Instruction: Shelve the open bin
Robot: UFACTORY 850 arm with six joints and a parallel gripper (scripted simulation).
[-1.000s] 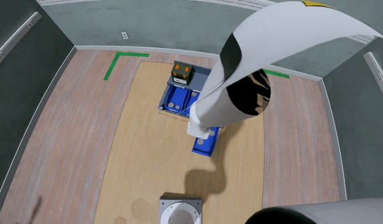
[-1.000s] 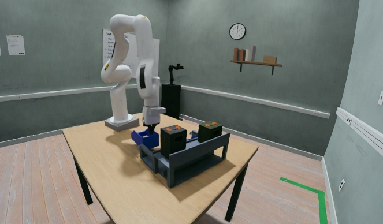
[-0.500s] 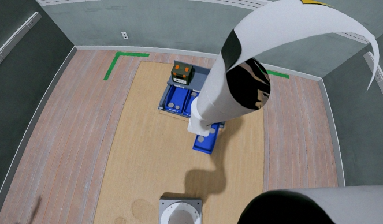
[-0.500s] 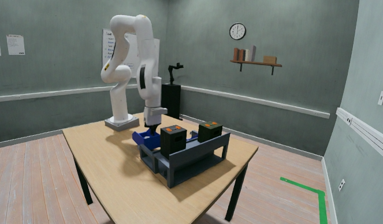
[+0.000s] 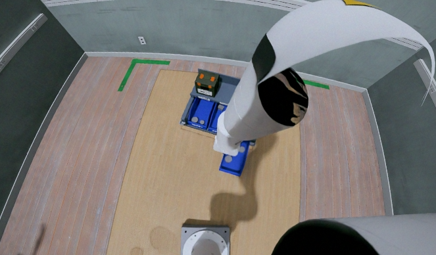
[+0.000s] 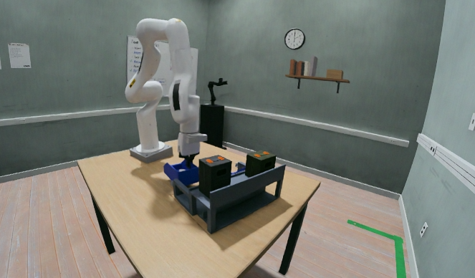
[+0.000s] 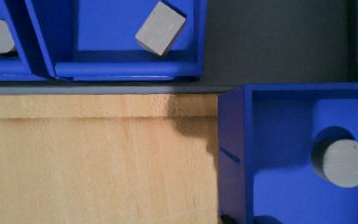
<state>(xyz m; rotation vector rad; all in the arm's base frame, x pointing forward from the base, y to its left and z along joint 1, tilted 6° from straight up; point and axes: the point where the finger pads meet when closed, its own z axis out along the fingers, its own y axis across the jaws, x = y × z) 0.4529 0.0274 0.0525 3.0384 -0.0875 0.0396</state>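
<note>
The blue bin lies 5 cm to the right of my hand, 2 cm below it and 1 cm behind it. Also, from my hand: shelf (21 cm ahead, 5 cm to the left, 3 cm below); grey cylinder part (8 cm to the right, 5 cm below, 3 cm ahead).
</note>
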